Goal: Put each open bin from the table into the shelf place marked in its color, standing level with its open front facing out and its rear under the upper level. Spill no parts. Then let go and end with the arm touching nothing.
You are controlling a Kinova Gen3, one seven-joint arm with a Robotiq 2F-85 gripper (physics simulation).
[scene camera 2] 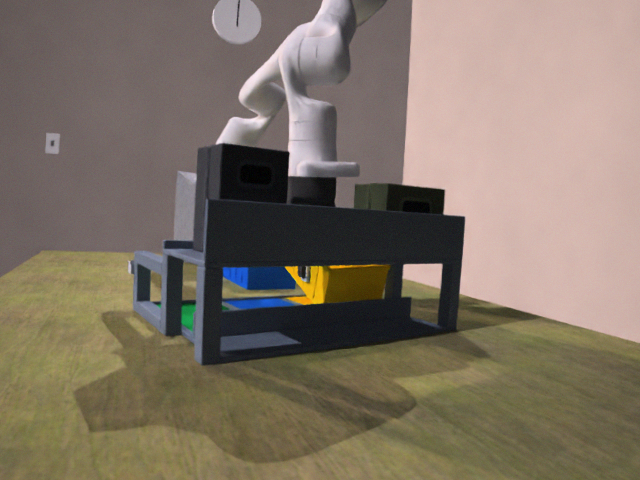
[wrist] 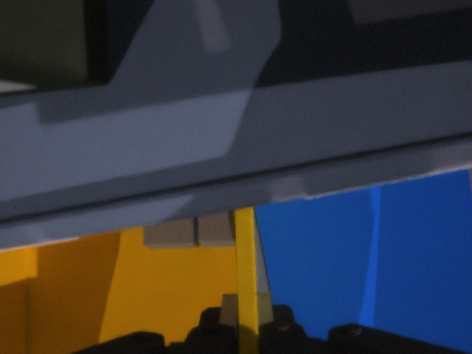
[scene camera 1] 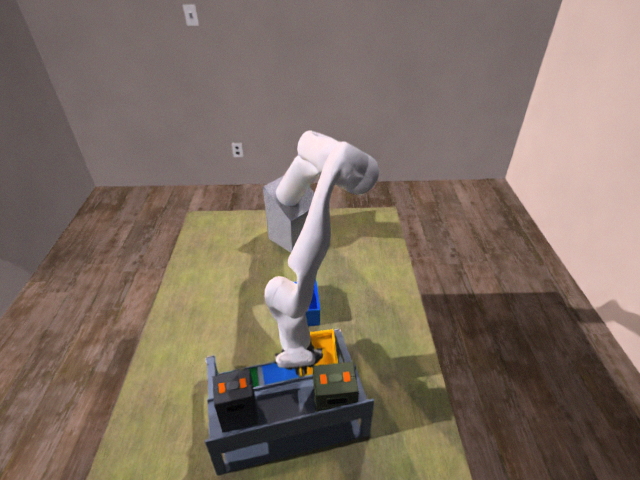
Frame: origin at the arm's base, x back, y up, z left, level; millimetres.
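Where they show: gripper, fingertip midpoint: [scene camera 2: 308,280] [wrist: 247,319] [scene camera 1: 301,373]; arm's base, link origin: [scene camera 1: 288,195].
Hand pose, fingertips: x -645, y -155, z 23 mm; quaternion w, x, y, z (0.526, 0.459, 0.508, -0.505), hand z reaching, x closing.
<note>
Things, the pixels of their top centre, and the offset from my fingertips. "spot": a spot on its surface instead.
- yellow bin, surface spot: [wrist: 165,280] spot: dz +35, dx -7, dy -22 mm
- blue bin, surface spot: [scene camera 2: 268,279] spot: dz +5, dx +199, dy -29 mm
- black box, top centre: [scene camera 2: 243,148] [scene camera 1: 232,385] dz -152, dx -134, dy +176 mm
- dark green box, top centre: [scene camera 2: 399,185] [scene camera 1: 335,377] dz +78, dx -117, dy +151 mm
The yellow bin [scene camera 1: 326,342] [scene camera 2: 354,284] [wrist: 165,280] is upright at the right end of the shelf's lower level, with grey blocks [wrist: 171,233] inside. Its rear is hidden beneath the upper level in the wrist view. Whether its base touches the lower level is unclear. My gripper [scene camera 2: 303,272] [wrist: 247,319] is shut on the bin's side wall, beside the blue-marked place [scene camera 1: 279,373] [scene camera 2: 263,303] [wrist: 320,245]. A blue bin [scene camera 1: 313,316] [scene camera 2: 268,279] stands on the table in front of the shelf. A green-marked place [scene camera 1: 254,376] [scene camera 2: 190,314] is at the other end.
The shelf's upper level [scene camera 1: 289,426] [scene camera 2: 330,235] [wrist: 150,165] lies close to the gripper. It bears a black box [scene camera 1: 235,405] [scene camera 2: 253,175] and a dark green box [scene camera 1: 336,388] [scene camera 2: 403,198] [wrist: 40,45]. The arm's grey pedestal [scene camera 1: 281,224] stands farther back.
</note>
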